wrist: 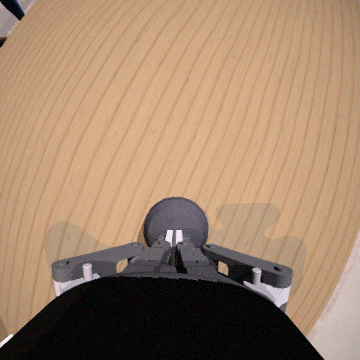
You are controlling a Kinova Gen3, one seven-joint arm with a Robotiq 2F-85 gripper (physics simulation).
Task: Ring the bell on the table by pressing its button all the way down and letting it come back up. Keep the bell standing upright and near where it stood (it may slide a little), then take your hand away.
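Frame: origin at the arm's base, x ahead, y left, z up, level; metres.
Where they show: gripper, fingertip midpoint: (174,239).
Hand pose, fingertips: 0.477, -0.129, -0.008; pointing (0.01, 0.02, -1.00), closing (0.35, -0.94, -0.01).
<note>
After its pixels a point has its place, as x, y, z.
The bell (176,215) @(0.496, -0.124, -0.030) shows as a dark grey round dome on the wooden table (190,110) @(0.632, -0.090, -0.070), low in the middle of the wrist view. My gripper (174,239) @(0.477, -0.129, -0.008) is shut and empty, with its two light fingertips together. The fingertips overlap the lower middle of the dome in the view and hide the button. Whether they touch the button, and how far it is pressed, cannot be told from here. The bell looks upright.
The gripper's shadows fall on the table on both sides of the bell. The table's curved edge shows at the lower right, with a pale floor (342,305) beyond. A dark blue thing (12,8) shows in part at the upper left corner.
</note>
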